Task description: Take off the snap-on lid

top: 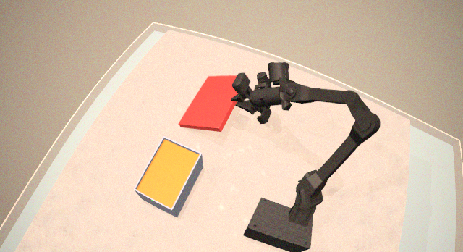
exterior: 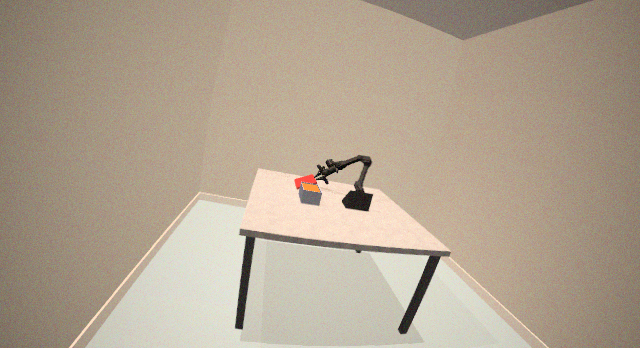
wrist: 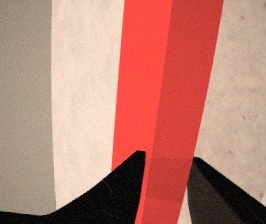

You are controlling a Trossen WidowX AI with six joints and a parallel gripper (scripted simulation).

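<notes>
Now: gripper tip 70 mm short of the red lid and 30 mm above it. Round my gripper tip: storage box: 60 mm ahead, 330 mm to the left, 30 mm below.
</notes>
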